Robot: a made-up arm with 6 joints. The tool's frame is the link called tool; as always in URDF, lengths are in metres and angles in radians. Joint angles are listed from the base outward.
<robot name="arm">
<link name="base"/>
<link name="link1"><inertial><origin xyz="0.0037 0.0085 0.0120"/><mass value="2.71"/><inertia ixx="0.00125" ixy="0" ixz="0" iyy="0.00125" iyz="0" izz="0.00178"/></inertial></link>
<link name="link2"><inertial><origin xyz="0.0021 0.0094 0.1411"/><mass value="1.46"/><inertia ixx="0.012" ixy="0" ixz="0" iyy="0.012" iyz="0" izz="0.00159"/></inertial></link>
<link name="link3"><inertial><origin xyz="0.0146 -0.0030 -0.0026"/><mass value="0.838"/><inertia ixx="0.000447" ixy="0" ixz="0" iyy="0.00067" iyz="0" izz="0.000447"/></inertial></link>
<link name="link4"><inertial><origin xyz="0.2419 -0.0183 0.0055"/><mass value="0.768"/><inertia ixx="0.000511" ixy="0" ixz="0" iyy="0.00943" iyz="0" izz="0.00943"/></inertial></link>
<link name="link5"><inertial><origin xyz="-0.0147 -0.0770 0.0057"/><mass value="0.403"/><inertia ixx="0.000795" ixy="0" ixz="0" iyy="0.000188" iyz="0" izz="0.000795"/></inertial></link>
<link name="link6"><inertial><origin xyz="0.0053 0.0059 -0.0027"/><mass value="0.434"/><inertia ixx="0.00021" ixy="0" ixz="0" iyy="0.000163" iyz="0" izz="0.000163"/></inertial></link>
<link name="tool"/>
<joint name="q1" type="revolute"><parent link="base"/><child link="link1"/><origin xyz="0 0 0.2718"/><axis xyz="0 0 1"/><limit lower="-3.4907" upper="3.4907"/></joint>
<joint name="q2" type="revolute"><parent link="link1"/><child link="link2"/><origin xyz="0 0 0"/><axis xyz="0 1 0"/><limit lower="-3.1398" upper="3.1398"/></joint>
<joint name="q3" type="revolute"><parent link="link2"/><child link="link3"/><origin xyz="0 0 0.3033"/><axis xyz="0 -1 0"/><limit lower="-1.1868" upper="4.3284"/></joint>
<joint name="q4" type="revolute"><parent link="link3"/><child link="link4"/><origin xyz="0 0 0"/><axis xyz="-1 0 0"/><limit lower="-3.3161" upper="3.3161"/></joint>
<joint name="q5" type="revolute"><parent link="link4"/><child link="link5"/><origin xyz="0.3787 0 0"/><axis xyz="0 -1 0"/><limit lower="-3.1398" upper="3.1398"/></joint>
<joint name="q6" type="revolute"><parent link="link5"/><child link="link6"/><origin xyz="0 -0.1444 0"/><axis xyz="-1 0 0"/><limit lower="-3.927" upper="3.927"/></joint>
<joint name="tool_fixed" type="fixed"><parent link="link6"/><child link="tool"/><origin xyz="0 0 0"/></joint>
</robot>
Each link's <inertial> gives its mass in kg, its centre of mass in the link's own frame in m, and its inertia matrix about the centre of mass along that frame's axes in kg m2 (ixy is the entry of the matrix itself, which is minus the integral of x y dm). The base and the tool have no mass. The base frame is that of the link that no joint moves.
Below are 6 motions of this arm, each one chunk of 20 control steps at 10 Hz.
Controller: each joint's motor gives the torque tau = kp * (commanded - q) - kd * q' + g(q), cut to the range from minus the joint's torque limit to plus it. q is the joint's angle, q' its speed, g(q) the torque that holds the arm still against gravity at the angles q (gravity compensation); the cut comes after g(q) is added. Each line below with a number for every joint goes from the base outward.
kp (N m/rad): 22 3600 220 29 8.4 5.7
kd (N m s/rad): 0.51 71 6.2 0.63 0.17 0.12
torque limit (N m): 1.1 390 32 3.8 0.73 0.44
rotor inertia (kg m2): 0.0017 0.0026 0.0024 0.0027 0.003 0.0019
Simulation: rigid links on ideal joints. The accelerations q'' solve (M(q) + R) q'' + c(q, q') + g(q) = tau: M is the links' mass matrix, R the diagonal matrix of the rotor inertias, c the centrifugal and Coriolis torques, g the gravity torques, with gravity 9.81 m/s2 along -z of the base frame. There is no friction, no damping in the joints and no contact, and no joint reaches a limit. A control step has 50 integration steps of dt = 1/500 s. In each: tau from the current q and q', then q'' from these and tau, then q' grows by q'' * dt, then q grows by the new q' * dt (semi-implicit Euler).
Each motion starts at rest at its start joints. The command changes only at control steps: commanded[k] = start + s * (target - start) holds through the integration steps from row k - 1 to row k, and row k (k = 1, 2, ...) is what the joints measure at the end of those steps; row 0 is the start. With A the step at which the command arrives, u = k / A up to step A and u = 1 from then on. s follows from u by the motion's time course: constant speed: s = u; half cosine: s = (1 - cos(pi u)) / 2; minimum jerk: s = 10 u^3 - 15 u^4 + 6 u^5; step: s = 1 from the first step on.
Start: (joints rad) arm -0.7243 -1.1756 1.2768 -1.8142 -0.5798 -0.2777
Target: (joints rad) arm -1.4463 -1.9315 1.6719 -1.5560 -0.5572 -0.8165
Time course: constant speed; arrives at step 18
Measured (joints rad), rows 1 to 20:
1: -0.7338 -1.2202 1.3196 -1.8063 -0.5786 -0.3091
2: -0.7596 -1.2616 1.3374 -1.7877 -0.5773 -0.3391
3: -0.8015 -1.3037 1.3603 -1.7733 -0.5762 -0.3690
4: -0.8573 -1.3457 1.3824 -1.7594 -0.5750 -0.3987
5: -0.9213 -1.3877 1.4044 -1.7463 -0.5738 -0.4283
6: -0.9854 -1.4297 1.4264 -1.7331 -0.5725 -0.4579
7: -1.0428 -1.4717 1.4483 -1.7194 -0.5713 -0.4876
8: -1.0896 -1.5137 1.4703 -1.7049 -0.5701 -0.5174
9: -1.1254 -1.5557 1.4922 -1.6896 -0.5689 -0.5472
10: -1.1526 -1.5977 1.5142 -1.6737 -0.5678 -0.5772
11: -1.1759 -1.6398 1.5362 -1.6574 -0.5666 -0.6072
12: -1.2001 -1.6818 1.5582 -1.6413 -0.5655 -0.6371
13: -1.2298 -1.7238 1.5802 -1.6255 -0.5644 -0.6671
14: -1.2675 -1.7658 1.6021 -1.6103 -0.5632 -0.6969
15: -1.3139 -1.8078 1.6241 -1.5958 -0.5620 -0.7267
16: -1.3669 -1.8498 1.6460 -1.5819 -0.5609 -0.7564
17: -1.4230 -1.8917 1.6680 -1.5682 -0.5597 -0.7861
18: -1.4777 -1.9337 1.6899 -1.5545 -0.5584 -0.8158
19: -1.5189 -1.9309 1.6680 -1.5607 -0.5568 -0.8167
20: -1.5449 -1.9316 1.6726 -1.5596 -0.5572 -0.8160

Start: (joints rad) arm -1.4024 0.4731 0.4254 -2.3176 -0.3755 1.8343
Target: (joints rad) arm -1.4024 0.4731 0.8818 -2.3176 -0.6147 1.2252
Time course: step
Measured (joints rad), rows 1 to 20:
1: -1.4093 0.4682 0.8975 -2.3475 -0.6356 1.2123
2: -1.4071 0.4732 0.8901 -2.3192 -0.6148 1.2358
3: -1.4051 0.4735 0.8763 -2.3124 -0.6149 1.2253
4: -1.4036 0.4729 0.8842 -2.3203 -0.6144 1.2246
5: -1.4004 0.4732 0.8809 -2.3167 -0.6148 1.2255
6: -1.3992 0.4731 0.8821 -2.3183 -0.6146 1.2251
7: -1.3996 0.4731 0.8817 -2.3177 -0.6147 1.2252
8: -1.4015 0.4731 0.8818 -2.3177 -0.6147 1.2252
9: -1.4036 0.4731 0.8818 -2.3175 -0.6147 1.2252
10: -1.4048 0.4731 0.8818 -2.3174 -0.6147 1.2252
11: -1.4046 0.4731 0.8818 -2.3174 -0.6147 1.2252
12: -1.4033 0.4731 0.8818 -2.3175 -0.6147 1.2252
13: -1.4017 0.4731 0.8818 -2.3177 -0.6147 1.2252
14: -1.4007 0.4731 0.8818 -2.3178 -0.6147 1.2252
15: -1.4007 0.4731 0.8818 -2.3178 -0.6147 1.2252
16: -1.4016 0.4731 0.8818 -2.3177 -0.6147 1.2252
17: -1.4028 0.4731 0.8818 -2.3176 -0.6147 1.2252
18: -1.4037 0.4731 0.8818 -2.3175 -0.6147 1.2252
19: -1.4038 0.4731 0.8818 -2.3175 -0.6147 1.2252
20: -1.4031 0.4731 0.8818 -2.3175 -0.6147 1.2252

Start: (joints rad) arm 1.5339 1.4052 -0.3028 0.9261 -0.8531 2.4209
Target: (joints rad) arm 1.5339 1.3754 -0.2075 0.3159 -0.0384 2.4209
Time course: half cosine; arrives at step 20
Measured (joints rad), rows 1 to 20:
1: 1.5342 1.4050 -0.3022 0.9223 -0.8478 2.4208
2: 1.5347 1.4045 -0.3004 0.9111 -0.8322 2.4207
3: 1.5349 1.4036 -0.2975 0.8926 -0.8071 2.4206
4: 1.5345 1.4023 -0.2936 0.8675 -0.7730 2.4205
5: 1.5337 1.4008 -0.2888 0.8362 -0.7310 2.4203
6: 1.5328 1.3991 -0.2832 0.7996 -0.6819 2.4202
7: 1.5323 1.3971 -0.2768 0.7586 -0.6270 2.4202
8: 1.5323 1.3949 -0.2700 0.7143 -0.5677 2.4201
9: 1.5326 1.3926 -0.2628 0.6677 -0.5053 2.4201
10: 1.5328 1.3903 -0.2554 0.6199 -0.4415 2.4201
11: 1.5327 1.3880 -0.2481 0.5721 -0.3778 2.4201
12: 1.5325 1.3857 -0.2408 0.5255 -0.3158 2.4201
13: 1.5322 1.3836 -0.2340 0.4813 -0.2569 2.4201
14: 1.5322 1.3816 -0.2276 0.4405 -0.2027 2.4202
15: 1.5323 1.3798 -0.2219 0.4042 -0.1545 2.4203
16: 1.5327 1.3783 -0.2170 0.3732 -0.1135 2.4204
17: 1.5331 1.3770 -0.2130 0.3484 -0.0806 2.4205
18: 1.5333 1.3761 -0.2101 0.3303 -0.0567 2.4206
19: 1.5333 1.3756 -0.2082 0.3193 -0.0424 2.4207
20: 1.5333 1.3754 -0.2075 0.3158 -0.0381 2.4208

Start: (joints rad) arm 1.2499 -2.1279 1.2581 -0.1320 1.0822 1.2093
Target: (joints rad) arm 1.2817 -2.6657 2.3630 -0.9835 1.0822 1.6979
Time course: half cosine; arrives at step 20
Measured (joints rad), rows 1 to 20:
1: 1.2497 -2.1314 1.2665 -0.1332 1.0821 1.2123
2: 1.2493 -2.1417 1.2897 -0.1415 1.0820 1.2213
3: 1.2492 -2.1582 1.3255 -0.1608 1.0819 1.2360
4: 1.2496 -2.1806 1.3733 -0.1900 1.0818 1.2559
5: 1.2506 -2.2084 1.4319 -0.2282 1.0818 1.2806
6: 1.2525 -2.2408 1.5000 -0.2747 1.0818 1.3094
7: 1.2551 -2.2770 1.5758 -0.3284 1.0819 1.3416
8: 1.2581 -2.3162 1.6575 -0.3880 1.0820 1.3764
9: 1.2610 -2.3574 1.7430 -0.4522 1.0821 1.4131
10: 1.2632 -2.3996 1.8303 -0.5194 1.0822 1.4506
11: 1.2647 -2.4417 1.9172 -0.5880 1.0824 1.4881
12: 1.2659 -2.4827 2.0014 -0.6562 1.0825 1.5248
13: 1.2678 -2.5215 2.0808 -0.7221 1.0826 1.5598
14: 1.2711 -2.5573 2.1534 -0.7835 1.0827 1.5923
15: 1.2747 -2.5891 2.2175 -0.8388 1.0827 1.6215
16: 1.2770 -2.6162 2.2715 -0.8867 1.0826 1.6468
17: 1.2786 -2.6378 2.3139 -0.9259 1.0825 1.6675
18: 1.2808 -2.6536 2.3440 -0.9551 1.0824 1.6831
19: 1.2824 -2.6630 2.3609 -0.9739 1.0823 1.6932
20: 1.2829 -2.6658 2.3643 -0.9823 1.0822 1.6975

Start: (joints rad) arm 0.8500 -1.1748 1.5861 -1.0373 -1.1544 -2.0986
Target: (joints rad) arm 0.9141 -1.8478 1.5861 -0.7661 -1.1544 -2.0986
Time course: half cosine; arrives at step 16
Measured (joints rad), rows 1 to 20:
1: 0.8498 -1.1816 1.5887 -1.0309 -1.1540 -2.0977
2: 0.8499 -1.2013 1.5933 -1.0166 -1.1534 -2.0961
3: 0.8510 -1.2328 1.5971 -0.9986 -1.1529 -2.0949
4: 0.8536 -1.2751 1.6006 -0.9765 -1.1524 -2.0939
5: 0.8578 -1.3264 1.6035 -0.9512 -1.1520 -2.0931
6: 0.8636 -1.3848 1.6056 -0.9239 -1.1516 -2.0925
7: 0.8708 -1.4481 1.6071 -0.8956 -1.1513 -2.0922
8: 0.8789 -1.5138 1.6076 -0.8675 -1.1511 -2.0922
9: 0.8875 -1.5794 1.6074 -0.8407 -1.1511 -2.0924
10: 0.8960 -1.6424 1.6064 -0.8163 -1.1511 -2.0929
11: 0.9038 -1.7004 1.6046 -0.7954 -1.1513 -2.0935
12: 0.9105 -1.7511 1.6021 -0.7786 -1.1516 -2.0943
13: 0.9157 -1.7926 1.5990 -0.7668 -1.1521 -2.0952
14: 0.9192 -1.8232 1.5955 -0.7603 -1.1527 -2.0962
15: 0.9209 -1.8419 1.5916 -0.7592 -1.1534 -2.0973
16: 0.9209 -1.8479 1.5875 -0.7638 -1.1542 -2.0984
17: 0.9189 -1.8478 1.5858 -0.7665 -1.1545 -2.0988
18: 0.9155 -1.8478 1.5862 -0.7659 -1.1544 -2.0986
19: 0.9120 -1.8478 1.5861 -0.7662 -1.1544 -2.0986
20: 0.9093 -1.8478 1.5861 -0.7664 -1.1544 -2.0986

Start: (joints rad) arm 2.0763 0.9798 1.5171 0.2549 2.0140 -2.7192
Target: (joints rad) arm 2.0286 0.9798 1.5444 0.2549 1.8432 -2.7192
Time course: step
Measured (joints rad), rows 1 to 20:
1: 2.0679 0.9793 1.5471 0.2645 1.8285 -2.7194
2: 2.0439 0.9799 1.5443 0.2540 1.8433 -2.7191
3: 2.0163 0.9798 1.5439 0.2540 1.8434 -2.7193
4: 1.9960 0.9798 1.5448 0.2551 1.8431 -2.7194
5: 1.9901 0.9798 1.5444 0.2542 1.8432 -2.7194
6: 1.9996 0.9798 1.5446 0.2547 1.8432 -2.7194
7: 2.0193 0.9798 1.5444 0.2547 1.8432 -2.7193
8: 2.0408 0.9798 1.5443 0.2550 1.8432 -2.7191
9: 2.0556 0.9798 1.5443 0.2552 1.8432 -2.7190
10: 2.0587 0.9798 1.5443 0.2552 1.8432 -2.7190
11: 2.0499 0.9798 1.5443 0.2551 1.8432 -2.7191
12: 2.0337 0.9798 1.5444 0.2549 1.8432 -2.7192
13: 2.0171 0.9798 1.5444 0.2547 1.8432 -2.7193
14: 2.0064 0.9798 1.5445 0.2547 1.8432 -2.7193
15: 2.0053 0.9798 1.5445 0.2547 1.8432 -2.7193
16: 2.0132 0.9798 1.5445 0.2547 1.8432 -2.7193
17: 2.0263 0.9798 1.5444 0.2549 1.8432 -2.7192
18: 2.0391 0.9798 1.5443 0.2550 1.8432 -2.7191
19: 2.0467 0.9798 1.5443 0.2551 1.8432 -2.7191
20: 2.0466 0.9798 1.5443 0.2551 1.8432 -2.7191

